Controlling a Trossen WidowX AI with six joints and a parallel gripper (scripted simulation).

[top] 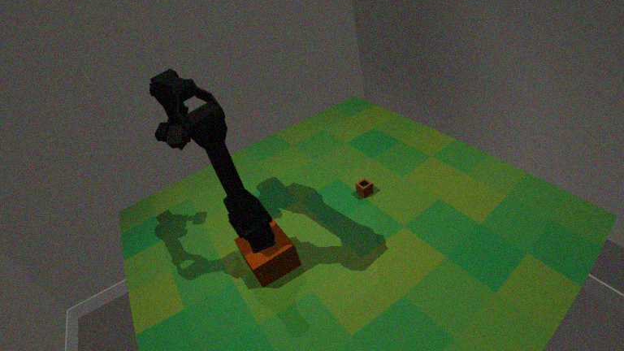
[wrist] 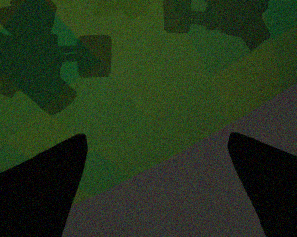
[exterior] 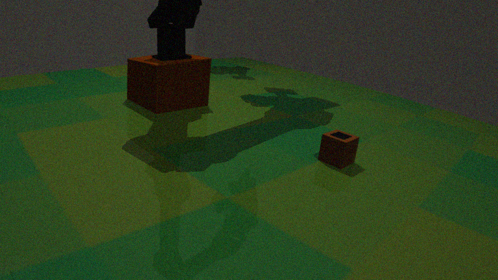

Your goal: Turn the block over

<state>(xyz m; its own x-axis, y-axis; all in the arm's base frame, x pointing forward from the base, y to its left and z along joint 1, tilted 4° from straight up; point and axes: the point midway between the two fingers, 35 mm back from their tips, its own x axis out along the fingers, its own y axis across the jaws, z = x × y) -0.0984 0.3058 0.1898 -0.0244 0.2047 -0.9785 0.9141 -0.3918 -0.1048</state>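
The block is 47 cm ahead of my gripper tip, 24 cm below it and 19 cm to the right of it.
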